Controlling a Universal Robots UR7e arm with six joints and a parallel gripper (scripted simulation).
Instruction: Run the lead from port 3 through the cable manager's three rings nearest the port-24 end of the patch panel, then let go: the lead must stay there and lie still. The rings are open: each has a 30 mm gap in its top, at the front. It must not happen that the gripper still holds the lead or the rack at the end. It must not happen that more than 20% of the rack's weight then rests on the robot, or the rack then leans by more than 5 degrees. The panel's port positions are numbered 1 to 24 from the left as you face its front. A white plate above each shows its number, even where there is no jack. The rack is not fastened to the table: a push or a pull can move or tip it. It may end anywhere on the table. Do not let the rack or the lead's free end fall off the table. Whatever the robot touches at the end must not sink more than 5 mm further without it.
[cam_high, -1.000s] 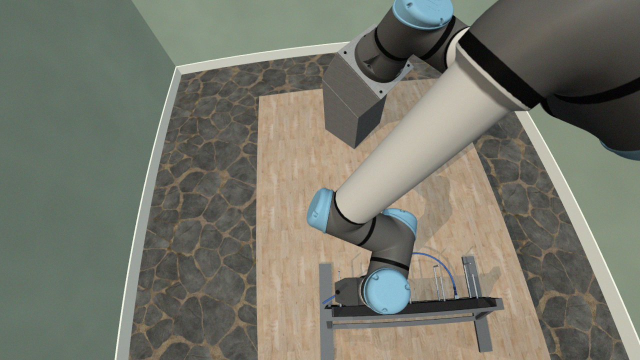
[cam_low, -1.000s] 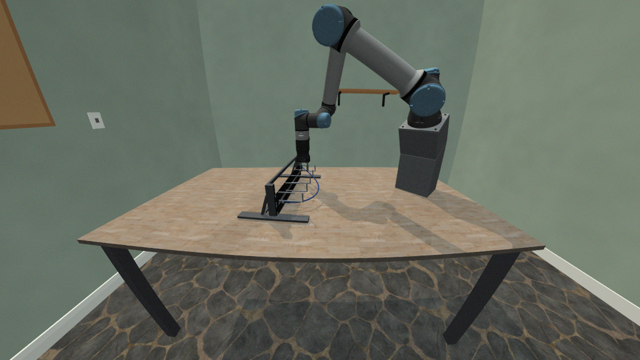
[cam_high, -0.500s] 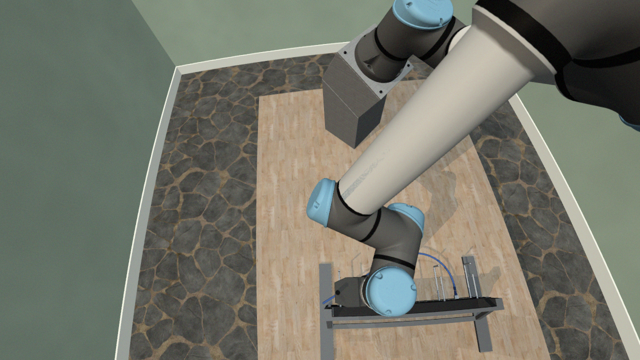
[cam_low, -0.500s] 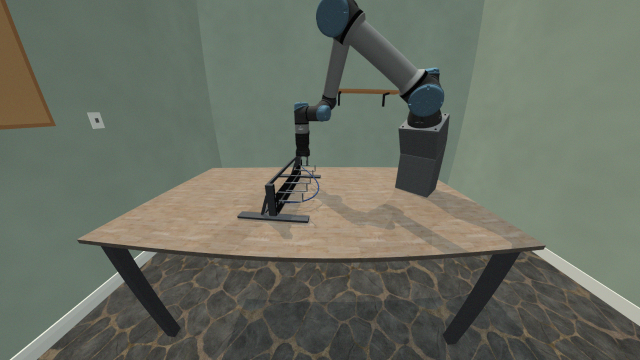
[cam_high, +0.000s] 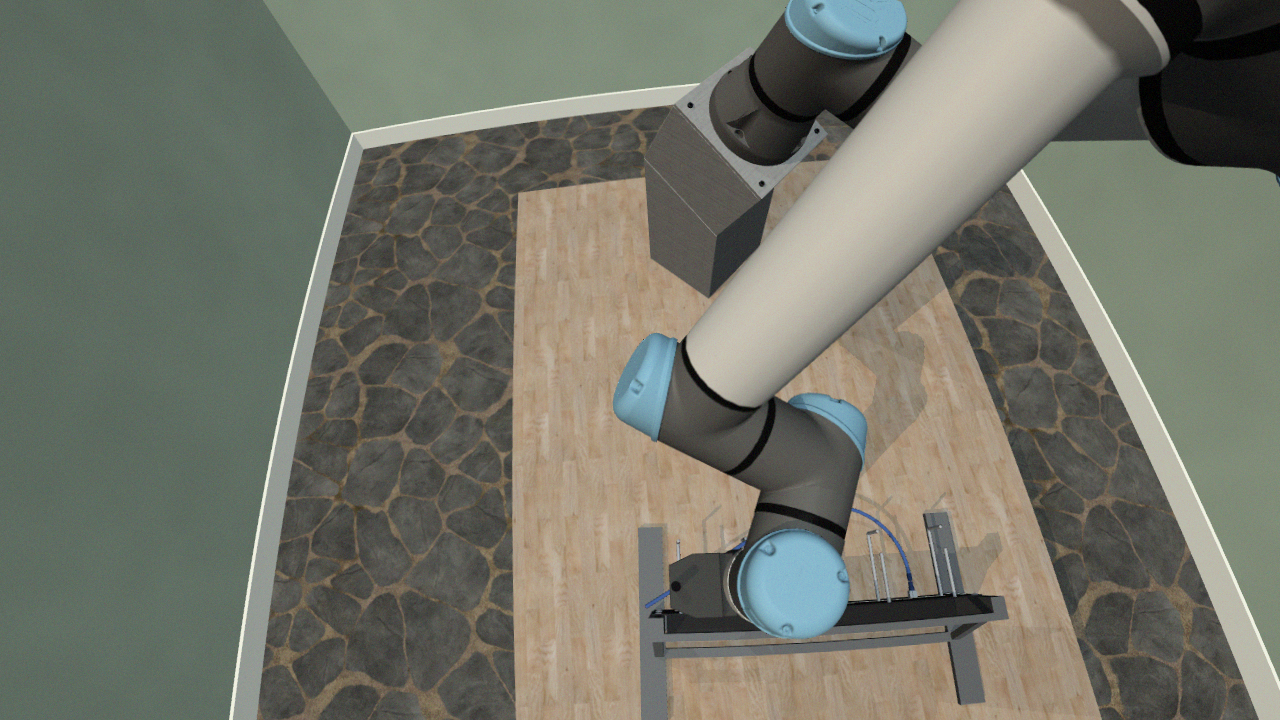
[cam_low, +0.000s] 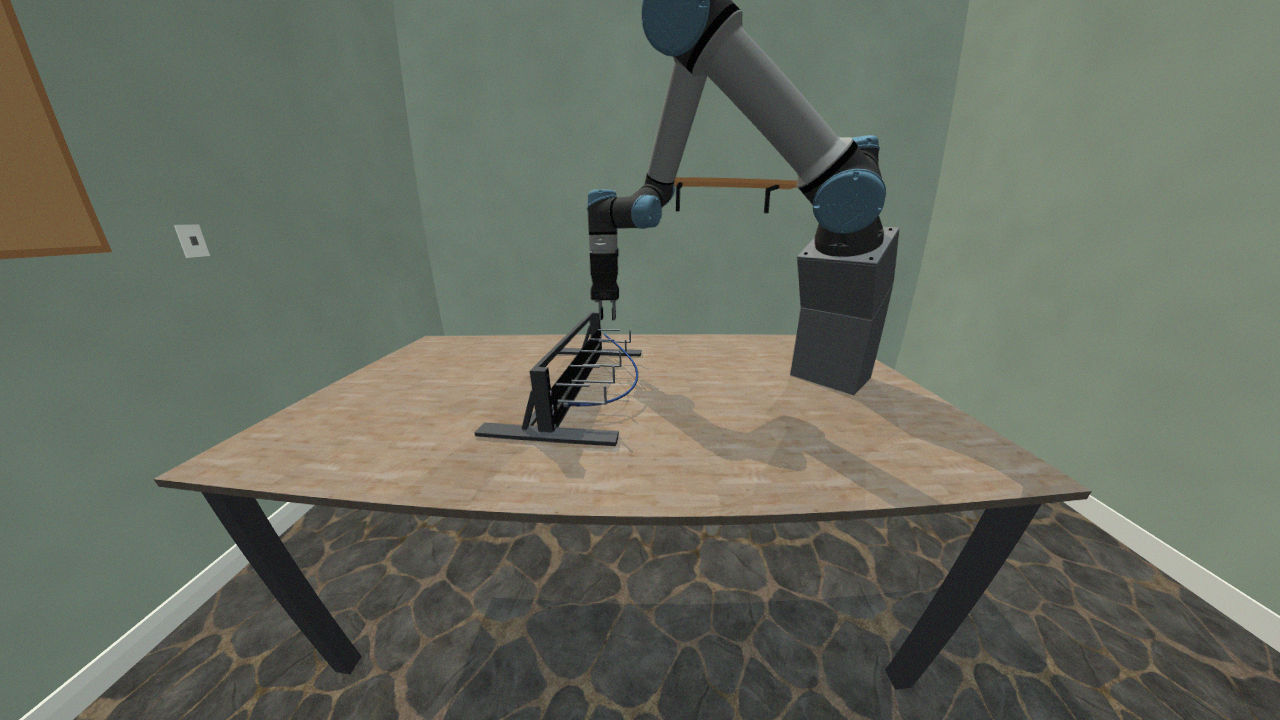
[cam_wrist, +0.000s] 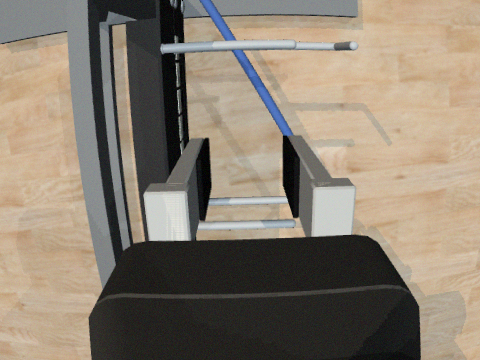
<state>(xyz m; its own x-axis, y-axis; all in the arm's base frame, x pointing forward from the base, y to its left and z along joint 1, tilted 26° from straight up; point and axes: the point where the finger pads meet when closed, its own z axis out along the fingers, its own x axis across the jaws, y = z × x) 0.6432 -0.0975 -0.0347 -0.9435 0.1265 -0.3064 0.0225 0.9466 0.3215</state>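
The black patch panel rack is 6 cm ahead of my hand, 15 cm to the left of it and 9 cm below it.
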